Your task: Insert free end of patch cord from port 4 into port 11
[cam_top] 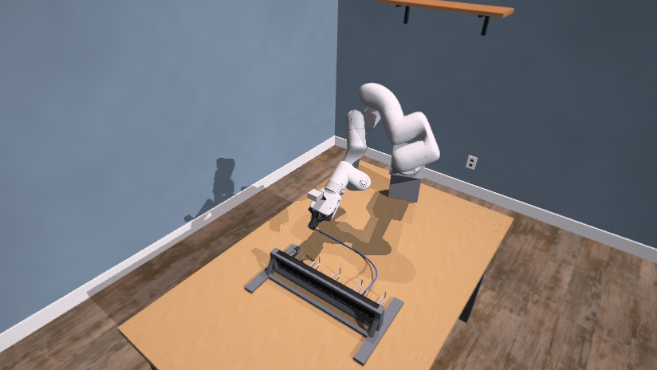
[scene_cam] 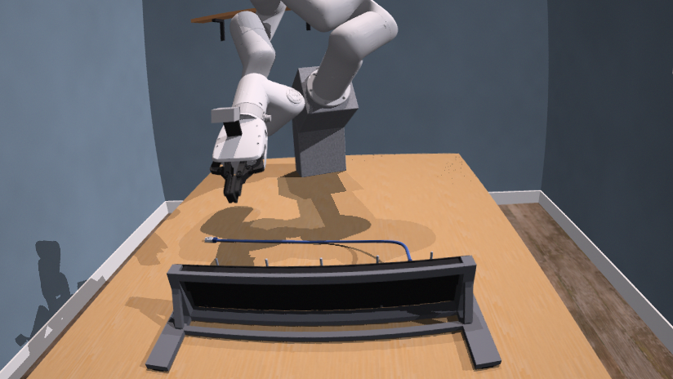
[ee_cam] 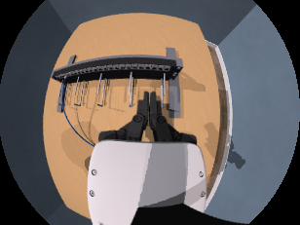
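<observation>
The plug is 100 mm behind my hand, 170 mm to the right of it and 180 mm below it.
</observation>
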